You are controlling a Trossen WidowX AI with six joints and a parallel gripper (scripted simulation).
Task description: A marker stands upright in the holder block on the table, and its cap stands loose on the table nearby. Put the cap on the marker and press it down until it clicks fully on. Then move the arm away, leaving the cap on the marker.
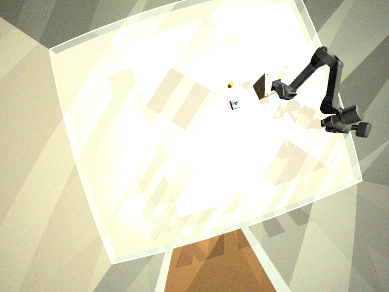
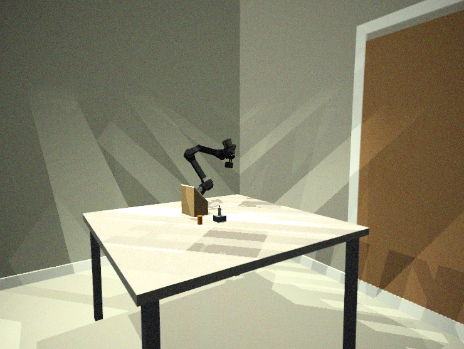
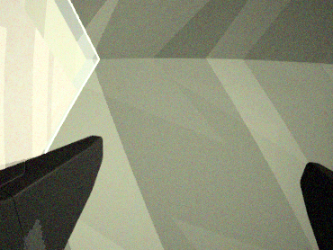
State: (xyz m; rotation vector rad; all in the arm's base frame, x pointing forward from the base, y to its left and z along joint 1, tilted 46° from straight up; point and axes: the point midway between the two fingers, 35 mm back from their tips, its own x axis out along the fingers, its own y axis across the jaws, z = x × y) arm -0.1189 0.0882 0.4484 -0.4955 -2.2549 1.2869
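My gripper tip is 52 cm to the left of the orange cap, 40 cm short of it and 33 cm above it. Round my gripper tip: dark holder block (41 cm ahead, 39 cm to the right, 34 cm below).
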